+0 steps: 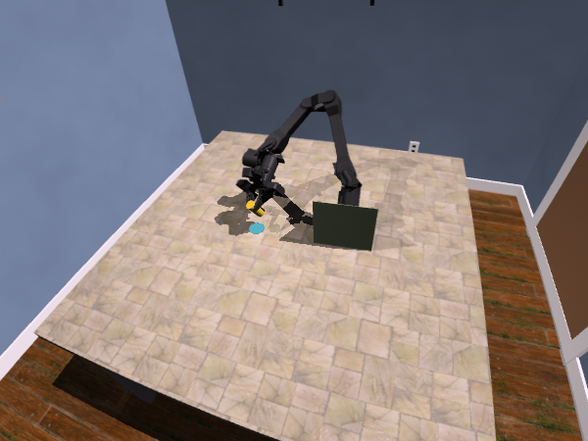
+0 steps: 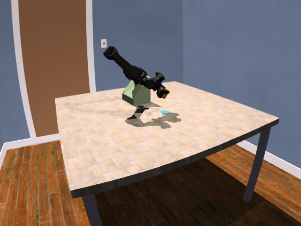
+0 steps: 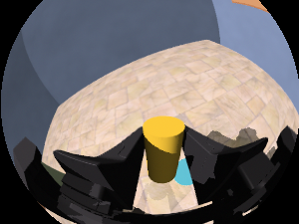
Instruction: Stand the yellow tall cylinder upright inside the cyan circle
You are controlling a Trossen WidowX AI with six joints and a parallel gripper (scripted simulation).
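The cyan circle lies 150 mm below my hand and 20 mm ahead of it. Round my hand: yellow tall cylinder (30 mm below, 10 mm to the left).
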